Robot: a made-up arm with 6 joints. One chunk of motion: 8 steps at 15 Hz.
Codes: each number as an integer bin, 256 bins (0 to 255) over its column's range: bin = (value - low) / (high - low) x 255, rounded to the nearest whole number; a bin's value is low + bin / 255 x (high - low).
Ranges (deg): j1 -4.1..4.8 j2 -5.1..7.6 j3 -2.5..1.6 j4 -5..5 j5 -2.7..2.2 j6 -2.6..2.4
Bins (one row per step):
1: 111 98 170 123 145 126
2: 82 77 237 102 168 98
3: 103 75 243 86 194 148
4: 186 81 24 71 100 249
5: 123 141 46 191 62 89
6: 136 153 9 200 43 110
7: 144 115 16 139 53 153
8: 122 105 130 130 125 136
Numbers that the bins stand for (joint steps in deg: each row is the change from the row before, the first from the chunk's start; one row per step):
1: -0.226 -0.219 0.233 -0.176 0.086 -0.129
2: -1.238 -1.265 1.311 -1.000 0.528 -0.678
3: -0.505 -1.365 1.407 -1.627 1.028 0.302
4: 2.392 -1.066 -2.114 -2.216 -0.778 2.282
5: 0.193 1.922 -1.760 2.490 -1.509 -0.855
6: 0.647 2.520 -2.355 2.843 -1.874 -0.443
7: 0.926 0.627 -2.243 0.451 -1.682 0.400
8: 0.158 0.129 -0.410 0.098 -0.298 0.067

